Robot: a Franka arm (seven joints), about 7 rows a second.
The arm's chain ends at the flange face. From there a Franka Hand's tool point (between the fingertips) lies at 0.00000 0.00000 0.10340 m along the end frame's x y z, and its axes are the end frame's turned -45 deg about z.
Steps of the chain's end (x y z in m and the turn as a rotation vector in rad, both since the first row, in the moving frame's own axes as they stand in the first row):
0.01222, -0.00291, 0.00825, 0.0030, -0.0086, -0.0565
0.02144, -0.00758, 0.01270, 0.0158, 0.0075, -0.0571
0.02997, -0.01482, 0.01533, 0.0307, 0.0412, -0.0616
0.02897, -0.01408, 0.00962, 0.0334, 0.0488, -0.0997
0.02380, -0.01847, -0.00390, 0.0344, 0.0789, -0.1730
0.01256, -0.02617, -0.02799, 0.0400, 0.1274, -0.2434
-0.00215, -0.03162, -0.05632, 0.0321, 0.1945, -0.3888
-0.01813, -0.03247, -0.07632, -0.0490, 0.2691, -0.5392
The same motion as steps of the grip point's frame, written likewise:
0.01027, 0.00575, 0.00825, 0.0082, -0.0040, -0.0565
0.02221, 0.00915, 0.01268, 0.0059, 0.0165, -0.0571
0.03695, 0.01132, 0.01519, -0.0074, 0.0508, -0.0616
0.03649, 0.01135, 0.00944, -0.0109, 0.0581, -0.0997
0.03840, 0.00629, -0.00428, -0.0315, 0.0801, -0.1730
0.04024, -0.00480, -0.02891, -0.0618, 0.1184, -0.2434
0.03916, -0.01555, -0.05830, -0.1148, 0.1602, -0.3888
0.03135, -0.01812, -0.08007, -0.2249, 0.1556, -0.5392

